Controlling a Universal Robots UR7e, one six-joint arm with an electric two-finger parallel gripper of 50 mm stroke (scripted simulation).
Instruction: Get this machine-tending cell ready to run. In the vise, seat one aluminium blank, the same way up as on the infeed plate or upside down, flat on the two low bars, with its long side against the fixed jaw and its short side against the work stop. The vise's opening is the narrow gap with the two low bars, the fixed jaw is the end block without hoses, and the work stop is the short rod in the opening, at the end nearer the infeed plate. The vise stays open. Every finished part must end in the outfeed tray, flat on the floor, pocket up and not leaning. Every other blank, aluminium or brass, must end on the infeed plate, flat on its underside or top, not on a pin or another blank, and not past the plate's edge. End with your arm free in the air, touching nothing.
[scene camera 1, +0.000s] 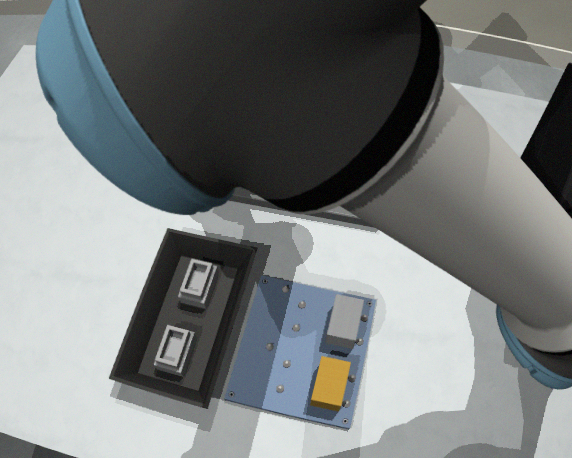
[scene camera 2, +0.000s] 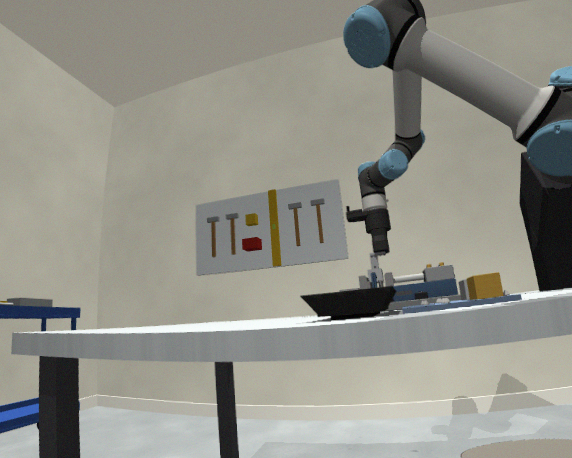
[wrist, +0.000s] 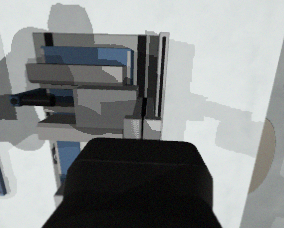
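Observation:
There is a brass blank (scene camera 1: 329, 388) here, and I see it again from scene camera 2, the same brass blank (scene camera 2: 483, 286), though it is out of frame in the wrist view. I see a finished part (scene camera 1: 166, 360) and a finished part (scene camera 1: 189, 294) as well. A blue base (wrist: 53, 54) is in sight too. As for my gripper (scene camera 2: 376, 275), the wrist view shows it as well, my gripper (wrist: 144, 107).

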